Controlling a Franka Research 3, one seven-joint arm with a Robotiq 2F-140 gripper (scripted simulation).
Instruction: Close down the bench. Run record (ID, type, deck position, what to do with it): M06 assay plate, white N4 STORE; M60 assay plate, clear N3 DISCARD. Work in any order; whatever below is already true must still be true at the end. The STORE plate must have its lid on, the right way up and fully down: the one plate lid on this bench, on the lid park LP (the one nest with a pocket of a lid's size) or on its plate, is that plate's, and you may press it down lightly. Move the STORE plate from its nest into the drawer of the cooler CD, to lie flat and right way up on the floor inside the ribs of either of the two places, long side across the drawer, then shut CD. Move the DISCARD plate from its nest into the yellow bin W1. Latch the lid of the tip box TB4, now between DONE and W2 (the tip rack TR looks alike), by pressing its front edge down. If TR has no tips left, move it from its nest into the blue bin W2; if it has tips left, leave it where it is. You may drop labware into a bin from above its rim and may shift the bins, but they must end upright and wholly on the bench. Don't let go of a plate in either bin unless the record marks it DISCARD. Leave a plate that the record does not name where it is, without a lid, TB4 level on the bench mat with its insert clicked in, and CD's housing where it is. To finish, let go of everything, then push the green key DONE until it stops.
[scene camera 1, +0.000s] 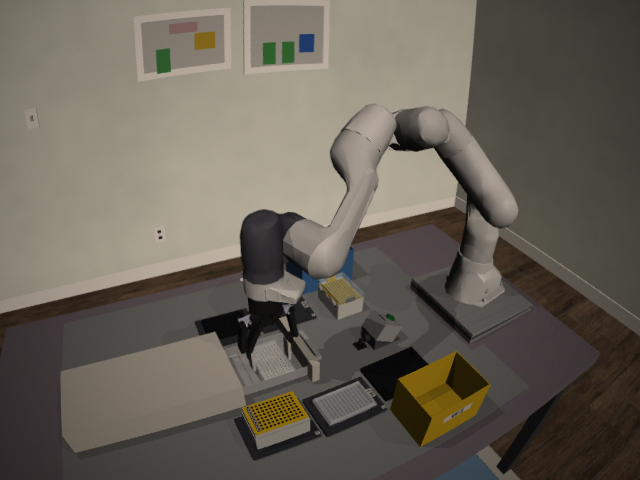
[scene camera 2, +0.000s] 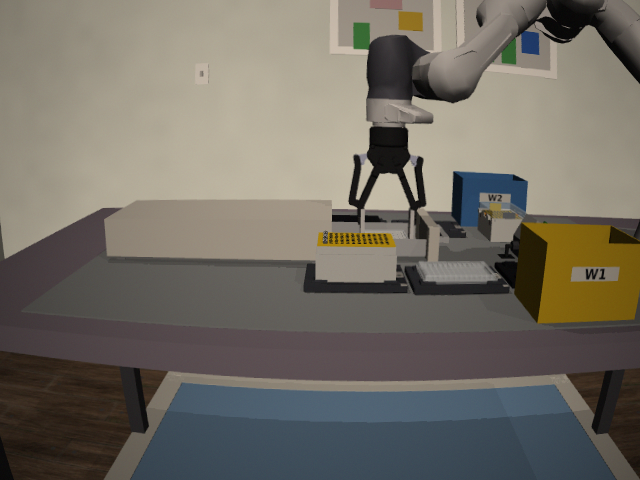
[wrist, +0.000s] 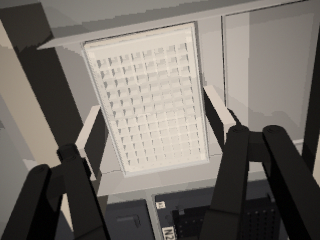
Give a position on a tip box TB4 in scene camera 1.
339, 290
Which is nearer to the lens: the black plate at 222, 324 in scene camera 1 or the tip rack TR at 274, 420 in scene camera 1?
The tip rack TR.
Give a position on a black nest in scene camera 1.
At 387, 371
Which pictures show the tip box TB4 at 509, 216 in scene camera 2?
Scene camera 1 and scene camera 2 only.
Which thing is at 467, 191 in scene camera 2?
A blue bin W2.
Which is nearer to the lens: the tip box TB4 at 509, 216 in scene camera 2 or the tip rack TR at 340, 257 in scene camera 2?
The tip rack TR.
